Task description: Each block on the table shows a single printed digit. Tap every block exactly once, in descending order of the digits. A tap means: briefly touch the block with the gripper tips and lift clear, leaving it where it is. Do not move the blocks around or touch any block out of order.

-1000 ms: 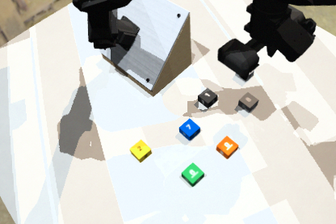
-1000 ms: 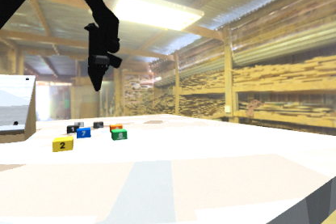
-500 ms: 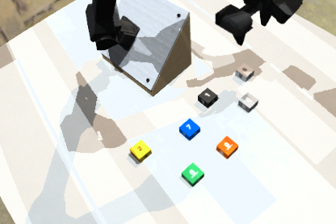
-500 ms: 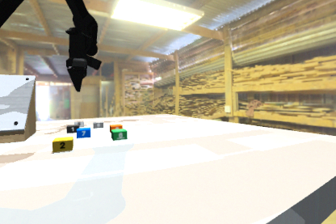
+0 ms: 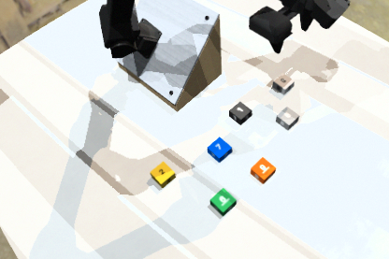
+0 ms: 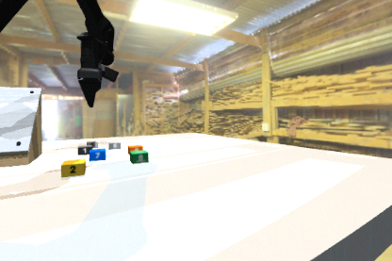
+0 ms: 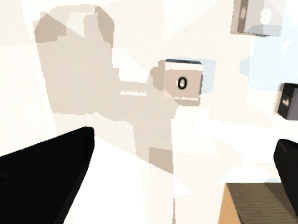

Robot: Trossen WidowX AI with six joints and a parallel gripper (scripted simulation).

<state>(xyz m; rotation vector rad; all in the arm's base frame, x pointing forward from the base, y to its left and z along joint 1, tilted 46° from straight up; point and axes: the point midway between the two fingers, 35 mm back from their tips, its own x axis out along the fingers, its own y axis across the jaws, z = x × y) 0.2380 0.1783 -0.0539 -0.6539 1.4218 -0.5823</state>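
The orange block is 180 mm to the right of my gripper tip, 120 mm below it and 110 mm ahead of it. The rest, counted from my gripper tip: blue block 210 mm to the right, 120 mm below, 20 mm ahead; then light block 120 mm below, 10 mm to the right; then dark grey block 120 mm to the right, 120 mm below, 10 mm behind.
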